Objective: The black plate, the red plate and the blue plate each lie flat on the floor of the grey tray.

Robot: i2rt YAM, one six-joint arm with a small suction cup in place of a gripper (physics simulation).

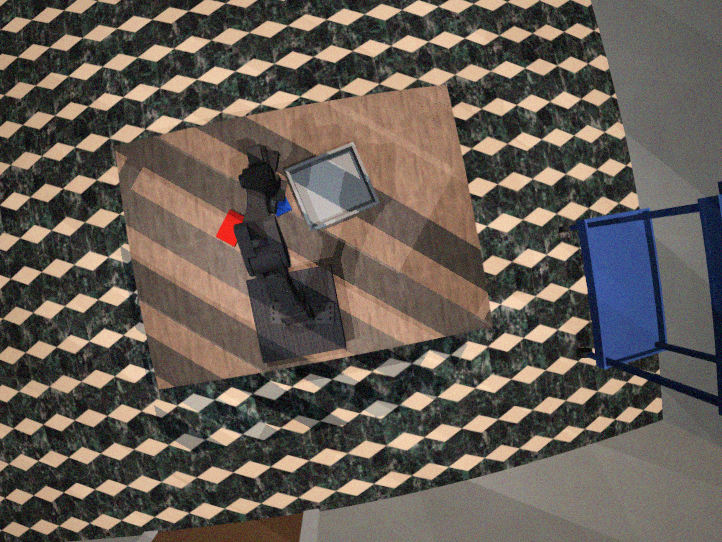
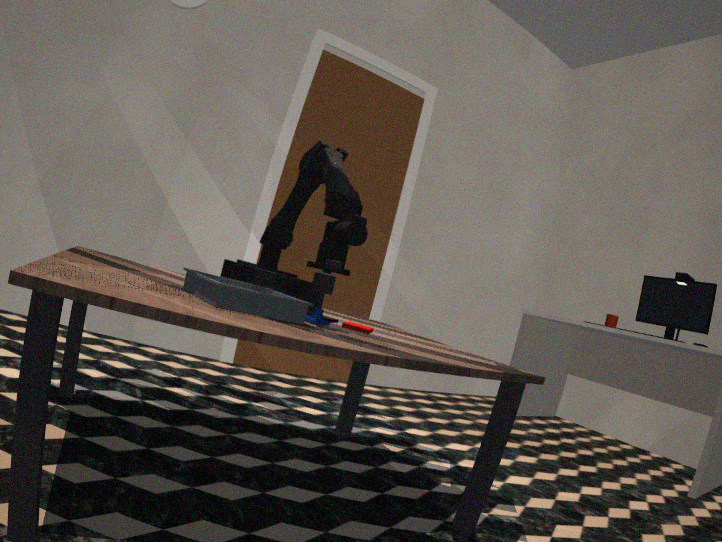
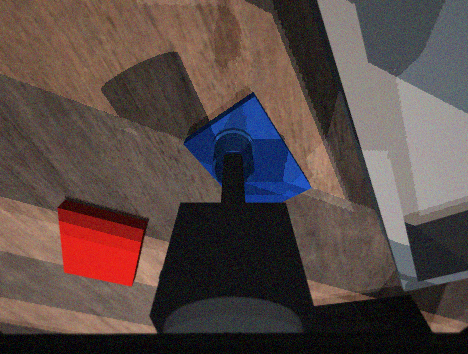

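Pixels of known places: hand at its tool point: (image 2: 315,323) (image 3: 233,140); arm's base at its link origin: (image 1: 302,312) (image 2: 266,270).
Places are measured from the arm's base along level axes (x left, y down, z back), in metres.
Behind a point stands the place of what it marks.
Observation:
My suction cup (image 3: 232,138) (image 2: 322,308) sits on top of the blue plate (image 3: 268,165) {x 0.077, y 0.080, z -0.365 m} (image 1: 284,207) {x 0.070, y 0.081, z -0.346 m} (image 2: 317,319), a small flat square at table level just left of the grey tray (image 1: 300,199) {x 0.011, y 0.042, z -0.366 m} (image 2: 246,298) {x -0.095, y 0.060, z -0.525 m} (image 3: 355,70) {x 0.044, y 0.041, z -0.433 m}. The tray holds no plate. The red plate (image 1: 230,228) {x 0.255, y 0.081, z -0.275 m} (image 2: 357,326) {x 0.236, y 0.080, z -0.309 m} (image 3: 100,242) {x 0.242, y 0.080, z -0.294 m} lies flat on the wooden table (image 1: 413,161) {x -0.374, y 0.090, z -0.513 m}, left of the arm. A dark patch (image 3: 152,95) {x 0.149, y 0.091, z -0.421 m} lies beyond the blue plate; I cannot tell whether it is the black plate or a shadow.
The arm's dark base (image 1: 297,314) stands near the table's front edge. A blue cabinet (image 1: 608,290) stands on the floor far to the right. A white counter with a small red cup (image 2: 611,321) stands beside the table.

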